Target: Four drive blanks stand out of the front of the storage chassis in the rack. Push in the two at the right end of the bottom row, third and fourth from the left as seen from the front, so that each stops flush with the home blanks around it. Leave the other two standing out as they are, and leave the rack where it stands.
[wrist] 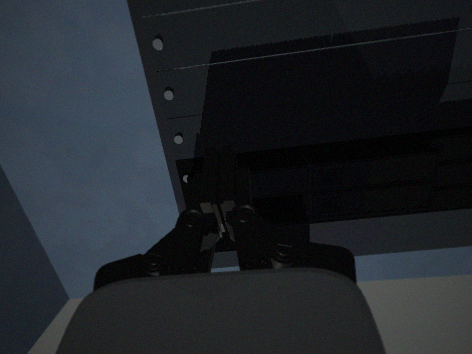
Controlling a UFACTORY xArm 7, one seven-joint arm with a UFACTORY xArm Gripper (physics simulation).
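Frame: origin at the arm's base, x ahead, y left, z up, level; metres.
Where they show: gripper, fingertip midpoint: (224,164).
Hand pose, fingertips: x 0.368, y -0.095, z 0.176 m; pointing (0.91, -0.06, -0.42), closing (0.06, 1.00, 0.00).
Things, the pixels of their top centre, and the offset from my fingertips. "pt": a spot on its surface instead.
- dark storage chassis, surface spot: (370,172) pt dz +0.045, dx +0.074, dy +0.113 m
- very dark block shape, surface spot: (285,215) pt dz +0.089, dx +0.081, dy +0.038 m
The front of the dark storage chassis (370,172) shows at the right in the wrist view, with faint lines between rows of blanks. My gripper (224,164) is shut and empty. Its fingertips overlap the left end of the chassis front in the image, close to the column of screws; I cannot tell whether they touch a blank. A very dark block shape (285,215) shows just right of the fingers; I cannot tell whether it is a drive blank standing out or a shadow. The deep shade hides which blanks stand out and which are flush.
Rack front panels (180,92) with pale screws (169,94) (158,43) (178,139) run up the left edge of the rack. A large dark shadow lies across the panels. A blue wall (90,125) shows left of the rack, and a pale surface (420,315) at the lower right.
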